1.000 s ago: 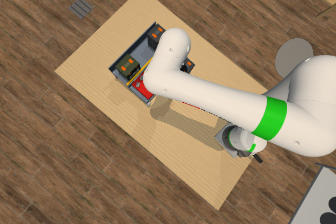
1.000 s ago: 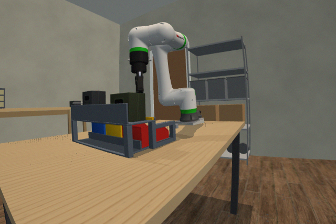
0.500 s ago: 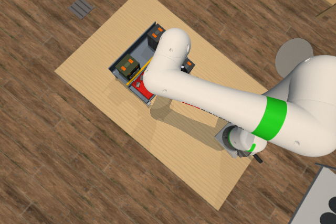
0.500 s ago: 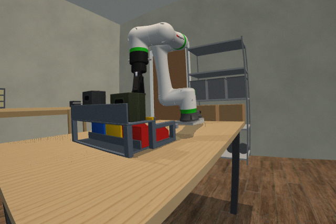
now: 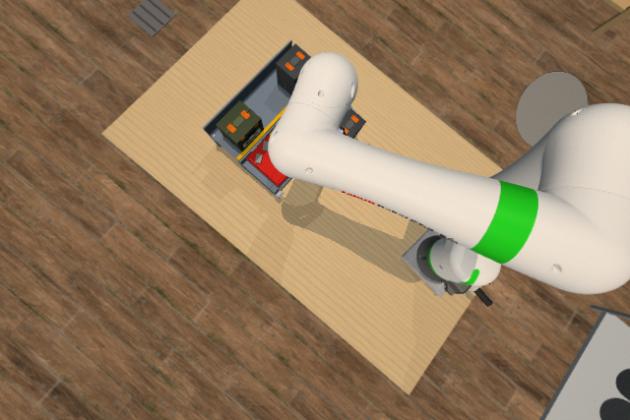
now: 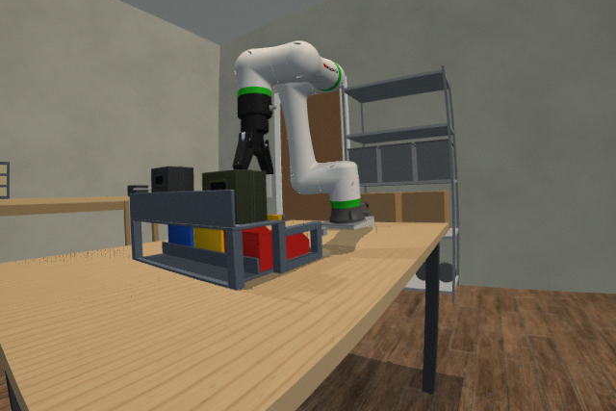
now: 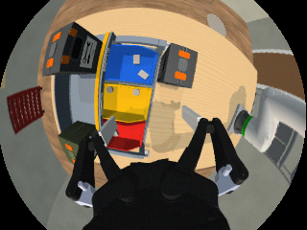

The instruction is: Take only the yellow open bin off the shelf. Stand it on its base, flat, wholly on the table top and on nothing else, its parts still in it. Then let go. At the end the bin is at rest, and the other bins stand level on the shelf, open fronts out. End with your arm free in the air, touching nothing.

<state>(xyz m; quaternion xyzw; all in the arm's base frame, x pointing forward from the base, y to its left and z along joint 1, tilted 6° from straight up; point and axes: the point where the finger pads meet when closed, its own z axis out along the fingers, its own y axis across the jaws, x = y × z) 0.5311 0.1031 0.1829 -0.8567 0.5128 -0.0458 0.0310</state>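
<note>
Now: the yellow open bin 80 mm ahead of my hand, 10 mm to the left of it and 110 mm below it. Round my hand: red bin 60 mm ahead, 120 mm to the left, 110 mm below; then blue bin 100 mm ahead, 100 mm to the right, 110 mm below; then black box 190 mm ahead, 90 mm to the right, 10 mm above.
</note>
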